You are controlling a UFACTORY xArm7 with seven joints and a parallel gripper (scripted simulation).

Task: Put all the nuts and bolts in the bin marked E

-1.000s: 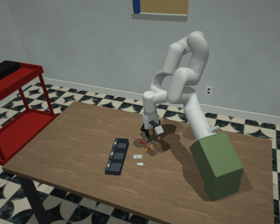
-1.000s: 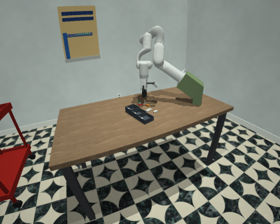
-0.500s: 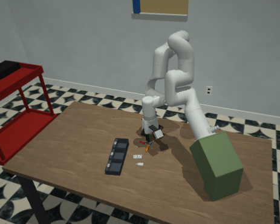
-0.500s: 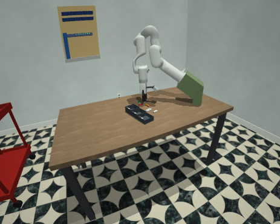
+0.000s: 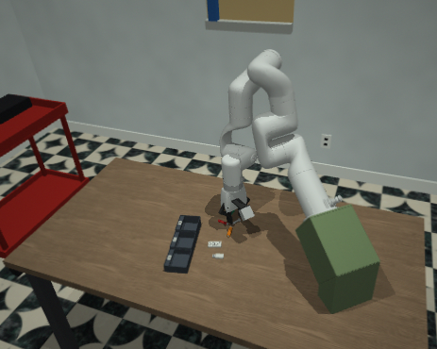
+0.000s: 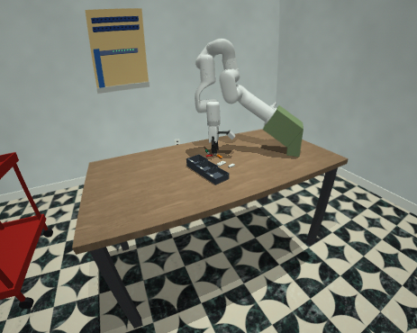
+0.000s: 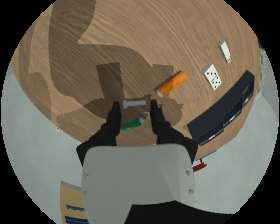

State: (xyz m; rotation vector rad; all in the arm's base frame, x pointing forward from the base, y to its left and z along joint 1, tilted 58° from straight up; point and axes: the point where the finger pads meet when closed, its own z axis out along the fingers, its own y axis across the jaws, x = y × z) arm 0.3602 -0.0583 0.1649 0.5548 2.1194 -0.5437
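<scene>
My gripper is now 1 cm past the grey bolt and 3 cm above it. Round my hand: red piece 5 cm ahead, 1 cm to the left, 3 cm below; orange piece 1 cm ahead, 6 cm to the left, 3 cm below; green piece 3 cm ahead, 4 cm to the right, 3 cm below.
</scene>
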